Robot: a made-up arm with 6 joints. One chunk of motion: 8 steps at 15 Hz.
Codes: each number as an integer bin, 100 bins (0 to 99) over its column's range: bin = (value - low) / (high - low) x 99, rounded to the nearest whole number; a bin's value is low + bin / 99 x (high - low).
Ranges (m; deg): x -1.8..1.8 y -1.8..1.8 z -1.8..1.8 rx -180..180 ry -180..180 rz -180..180
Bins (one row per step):
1: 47 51 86 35 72 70
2: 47 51 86 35 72 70
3: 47 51 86 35 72 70
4: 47 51 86 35 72 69
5: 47 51 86 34 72 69
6: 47 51 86 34 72 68
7: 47 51 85 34 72 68
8: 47 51 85 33 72 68
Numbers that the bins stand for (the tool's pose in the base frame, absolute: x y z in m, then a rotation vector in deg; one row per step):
1: -0.0909 0.0545 1.3273 -52.73 81.82 74.55
2: -0.0909 0.0545 1.3273 -52.73 81.82 74.55
3: -0.0909 0.0545 1.3273 -52.73 81.82 74.55
4: -0.0909 0.0545 1.3273 -52.73 81.82 70.91
5: -0.0909 0.0545 1.3273 -56.36 81.82 70.91
6: -0.0909 0.0545 1.3273 -56.36 81.82 67.27
7: -0.0909 0.0545 1.2909 -56.36 81.82 67.27
8: -0.0909 0.0545 1.2909 -60.00 81.82 67.27

